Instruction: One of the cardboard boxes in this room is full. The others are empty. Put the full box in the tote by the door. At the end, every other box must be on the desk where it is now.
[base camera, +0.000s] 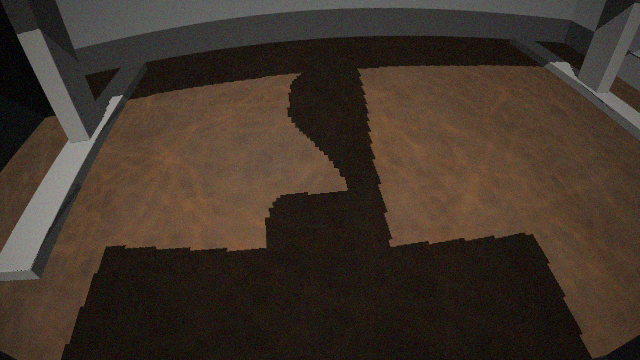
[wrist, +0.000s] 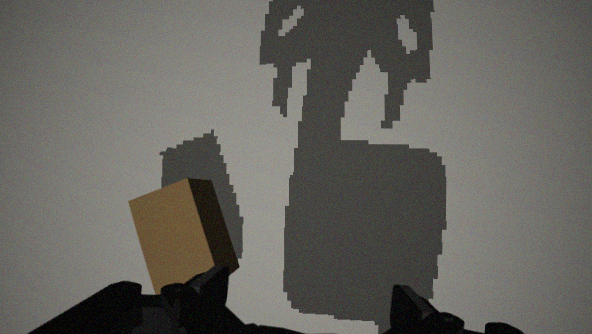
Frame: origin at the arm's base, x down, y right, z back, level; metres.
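Where they show: gripper, fingertip midpoint: (wrist: 308, 294).
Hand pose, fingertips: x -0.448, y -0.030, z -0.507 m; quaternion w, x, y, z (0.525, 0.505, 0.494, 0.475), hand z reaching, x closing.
Each offset is from my fingertips to the top centre of the thing. "spot": to the spot under its first point. Level surfaces: height alone.
A cardboard box @[dx +0.074, dy -0.121, dz +0.004 m] (wrist: 172, 235) sits on the pale desk top @[dx +0.124 m] (wrist: 510, 150) in the wrist view, left of centre and turned at a slant. Its plain tan top and a dark side show; what is inside cannot be seen. My gripper (wrist: 308, 294) is open above the desk, with its fingertips wide apart at the bottom of the wrist view. The left finger overlaps the near end of the box in the picture, and no box is between the fingers. The tote and the other boxes do not show in either view.
In the base camera view, a white desk leg with its foot @[spot: dx +0.819, dy -0.417, dz +0.078 m] (base camera: 50, 200) stands at the left and another desk leg @[spot: dx +0.732, dy +0.757, dz -0.258 m] (base camera: 607, 60) at the right. A grey wall (base camera: 350, 22) runs behind them. Shadows of the arm and base fall on the brown floor @[dx +0.844 m] (base camera: 175, 165) and the desk top.
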